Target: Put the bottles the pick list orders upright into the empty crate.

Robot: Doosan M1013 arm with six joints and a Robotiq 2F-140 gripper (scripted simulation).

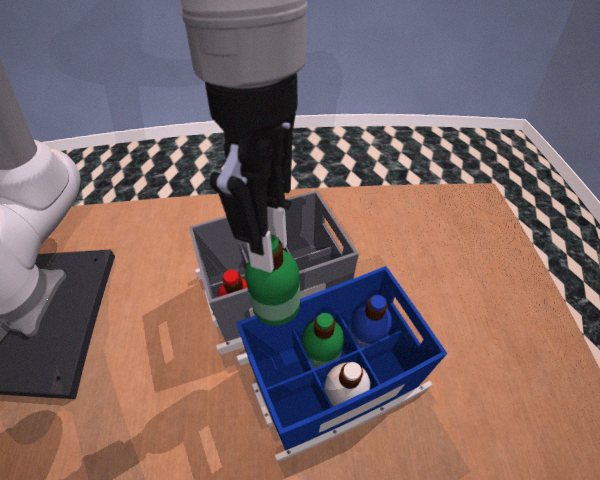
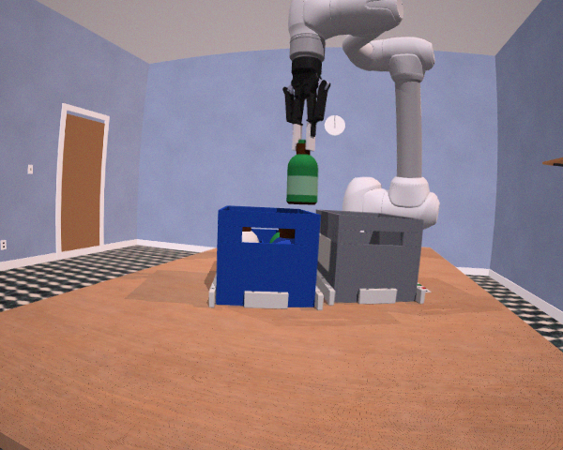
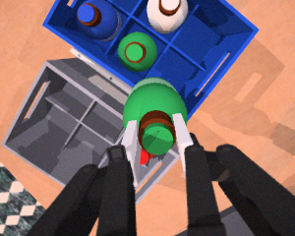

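My hand is 270 mm above the grey crate, 150 mm to the right of it and 30 mm past it. Round my hand: blue crate 270 mm below, 100 mm ahead, 40 mm to the right; then green bottle 260 mm below, 80 mm ahead; then red bottle 260 mm below, 90 mm behind, 70 mm to the left.
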